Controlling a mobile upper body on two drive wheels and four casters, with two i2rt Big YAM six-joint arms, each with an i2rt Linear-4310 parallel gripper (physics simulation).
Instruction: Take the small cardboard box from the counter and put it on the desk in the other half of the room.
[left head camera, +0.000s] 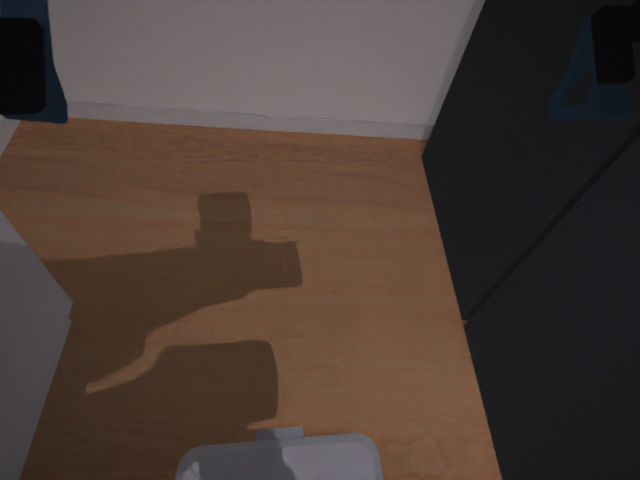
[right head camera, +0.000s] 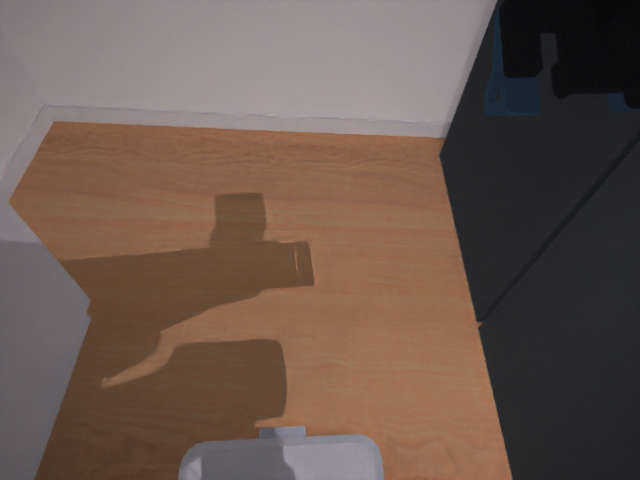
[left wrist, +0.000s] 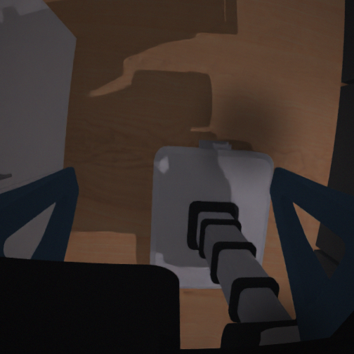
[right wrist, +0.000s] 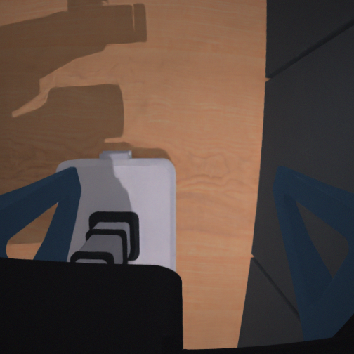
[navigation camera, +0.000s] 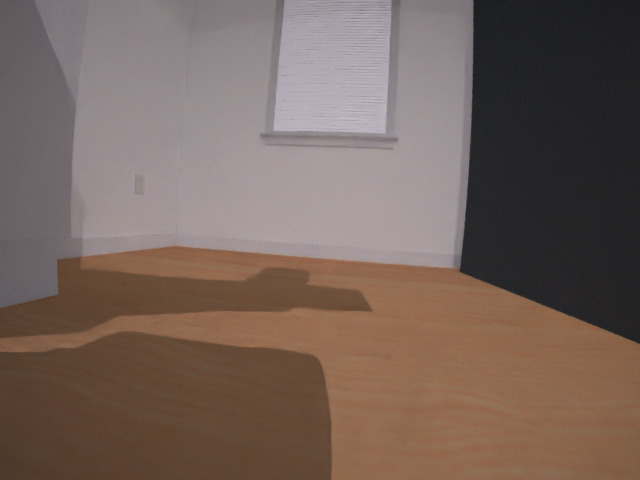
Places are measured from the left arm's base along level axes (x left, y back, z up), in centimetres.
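Pixels of known places: right gripper, fingertip midpoint: (left head camera: 607, 111) (right head camera: 548, 105).
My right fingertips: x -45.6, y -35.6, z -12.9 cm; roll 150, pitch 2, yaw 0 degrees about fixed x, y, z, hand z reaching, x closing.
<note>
Behind a point stands the place of what it marks.
The small cardboard box does not show in any of these views, and neither does a counter top or a desk top. My left gripper (left wrist: 174, 178) is open, its two blue fingers wide apart with nothing between them; part of it shows at the upper left edge of the left head camera view. My right gripper (right wrist: 176, 177) (right head camera: 568, 105) @(x -45.6, y -35.6, z -12.9 cm) is open and empty too, its blue fingers wide apart. Both grippers hang above my own white base (left wrist: 175, 200) (right wrist: 155, 200) (left head camera: 330, 459) @(x -35.1, y -26.0, z -115.0 cm) and the floor.
Tall dark panels (left head camera: 527, 155) @(x -97.6, y -97.1, z -75.2 cm) (right head camera: 542, 206) @(x -96.8, y -82.9, z -82.5 cm) (right wrist: 310, 125) (navigation camera: 553, 129) @(x -98.3, y -108.6, z -79.1 cm) stand close on the right. A pale block (left head camera: 25, 335) @(x 43.2, y -60.7, z -107.1 cm) (right head camera: 41, 335) @(x 43.3, y -59.6, z -107.7 cm) (navigation camera: 31, 155) @(x 42.6, y -71.7, z -107.7 cm) stands on the left. Ahead is a white wall (left head camera: 258, 62) @(x -18.8, y -185.4, z -104.2 cm) (navigation camera: 320, 206) @(x -14.2, y -185.6, z -106.1 cm) with a window (navigation camera: 333, 67) @(x -16.8, y -185.0, z -10.1 cm). Shadows fall on the wooden floor (navigation camera: 465, 387) @(x -43.1, y -63.0, z -141.0 cm).
</note>
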